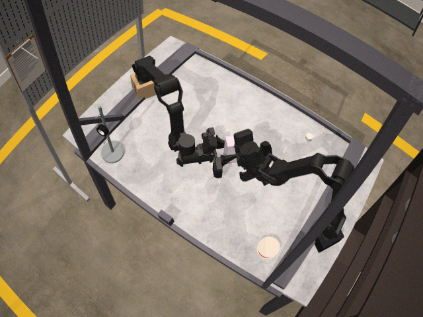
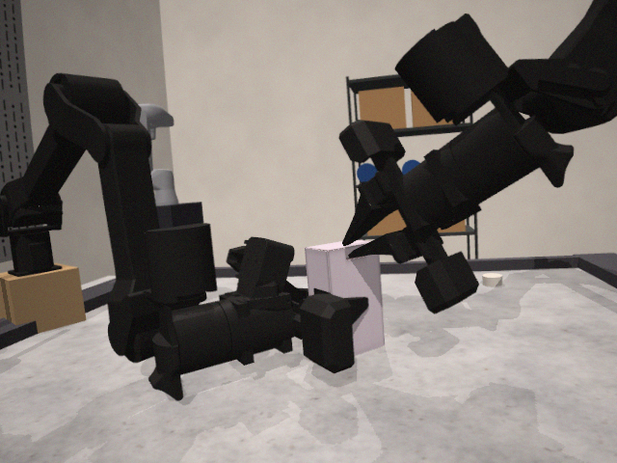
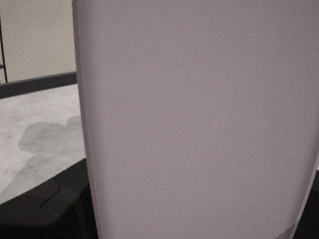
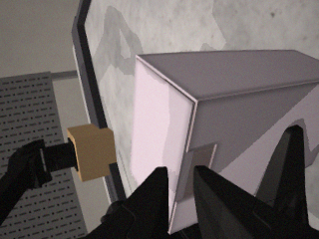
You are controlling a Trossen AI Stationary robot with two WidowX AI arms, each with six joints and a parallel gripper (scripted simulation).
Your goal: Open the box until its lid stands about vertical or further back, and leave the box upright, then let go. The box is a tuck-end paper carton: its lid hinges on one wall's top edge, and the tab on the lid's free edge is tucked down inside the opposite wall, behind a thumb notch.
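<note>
My left gripper is now 20 mm short of the carton, 10 mm to the left of it and 20 mm below it.
</note>
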